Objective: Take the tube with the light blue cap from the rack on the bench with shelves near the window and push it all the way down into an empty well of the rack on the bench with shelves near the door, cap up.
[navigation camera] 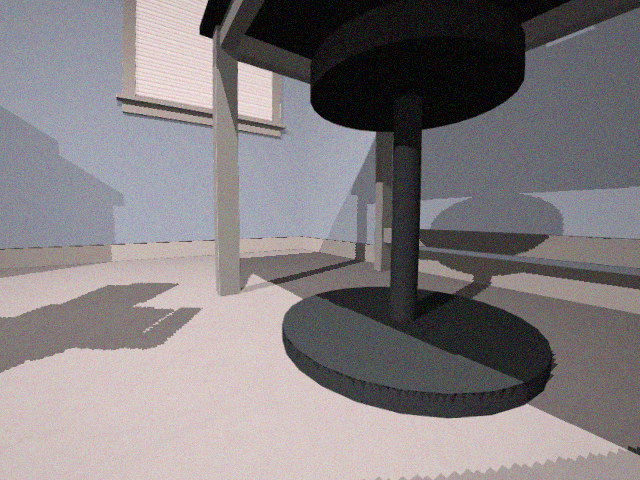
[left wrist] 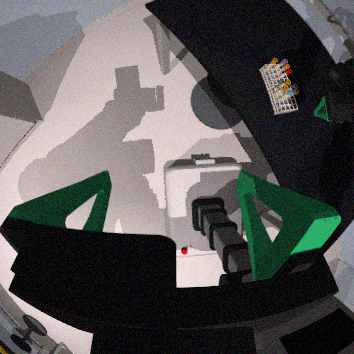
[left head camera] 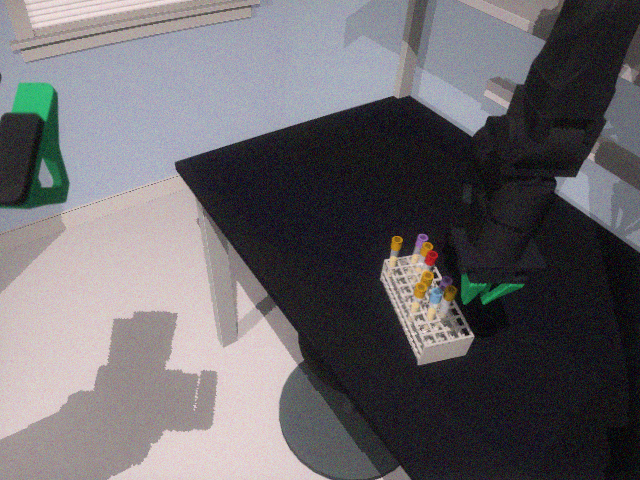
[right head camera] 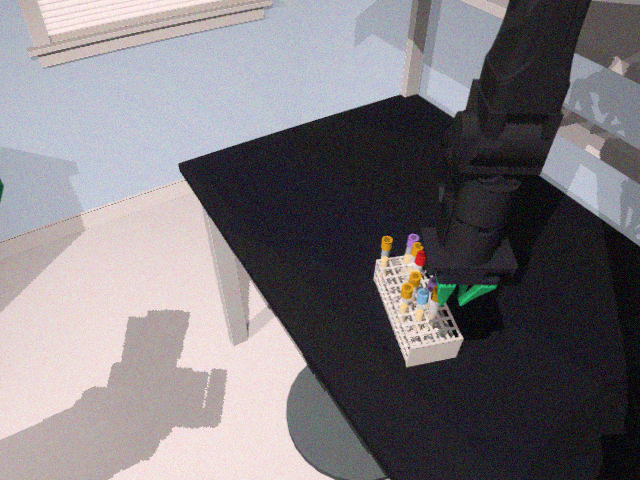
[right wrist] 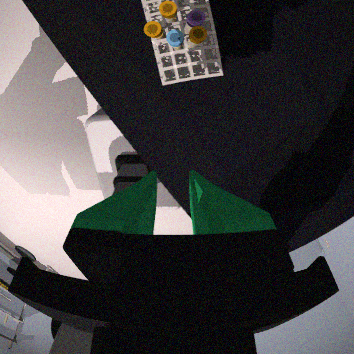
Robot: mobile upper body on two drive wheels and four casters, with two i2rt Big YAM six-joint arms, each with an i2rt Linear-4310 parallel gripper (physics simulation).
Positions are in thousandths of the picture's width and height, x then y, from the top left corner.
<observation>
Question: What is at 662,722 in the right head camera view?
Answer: A white tube rack.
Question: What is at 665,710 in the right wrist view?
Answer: My right gripper.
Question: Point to a white tube rack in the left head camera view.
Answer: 701,711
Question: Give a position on a white tube rack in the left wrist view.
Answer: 798,301
</observation>
